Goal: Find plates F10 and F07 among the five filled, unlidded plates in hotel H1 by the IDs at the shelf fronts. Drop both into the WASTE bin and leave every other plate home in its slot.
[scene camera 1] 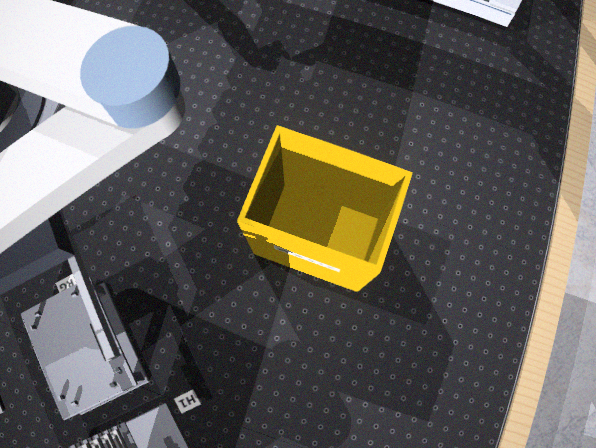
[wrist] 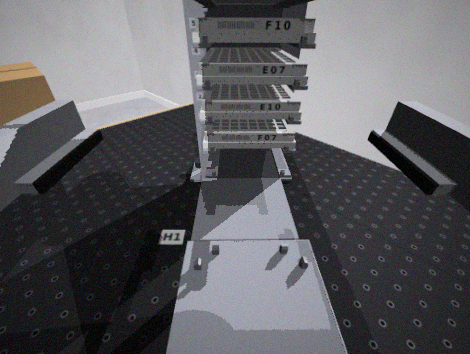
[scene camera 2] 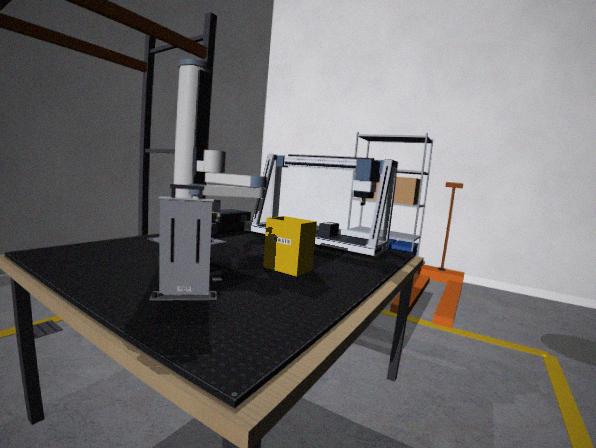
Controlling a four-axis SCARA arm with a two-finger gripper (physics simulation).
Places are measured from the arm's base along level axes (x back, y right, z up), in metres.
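Where they show: gripper, fingertip midpoint: (scene camera 1: 50,388) (wrist: 235,119).
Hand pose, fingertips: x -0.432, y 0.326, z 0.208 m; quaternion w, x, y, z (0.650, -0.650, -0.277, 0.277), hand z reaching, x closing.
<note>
After its pixels a point has its place.
My gripper (wrist: 235,119) @[x -0.432, y 0.326, z 0.208 m] is open and empty, its fingers wide apart at the sides of the wrist view, with hotel H1 (wrist: 193,70) @[x -0.613, y 0.424, z 0.197 m] (scene camera 2: 185,225) @[x -0.590, y 0.493, z 0.222 m] standing beyond them. Plate F10 (wrist: 250,31) @[x -0.478, y 0.384, z 0.243 m] is the uppermost plate whose ID shows. Below it are plate E07 (wrist: 240,71) @[x -0.482, y 0.379, z 0.217 m], plate E10 (wrist: 240,106) @[x -0.482, y 0.379, z 0.191 m] and, lowest, plate F07 (wrist: 237,138) @[x -0.483, y 0.378, z 0.162 m]. The fifth plate's ID does not show; a dark shape covers the top of the stack. The yellow WASTE bin (scene camera 1: 360,275) @[x -0.711, y 0.086, z 0.154 m] (scene camera 2: 287,257) @[x -0.678, y 0.086, z 0.077 m] stands upright on the table. The gripper fingers are hidden in both scene views.
The RG stand (scene camera 1: 75,360) @[x -0.390, y 0.315, z 0.073 m] (wrist: 260,305) @[x -0.395, y 0.318, z 0.073 m], a flat plate with short pins, is in front of the hotel. The H1 tag (scene camera 1: 187,401) @[x -0.547, y 0.318, z 0.013 m] (wrist: 172,237) @[x -0.546, y 0.318, z 0.013 m] lies beside it. My white arm (scene camera 1: 45,40) @[x -0.366, y 0.014, z 0.369 m] reaches in from the left. A gantry with a blue head (scene camera 2: 367,170) @[x -0.762, y -0.465, z 0.444 m] stands behind the bin.
</note>
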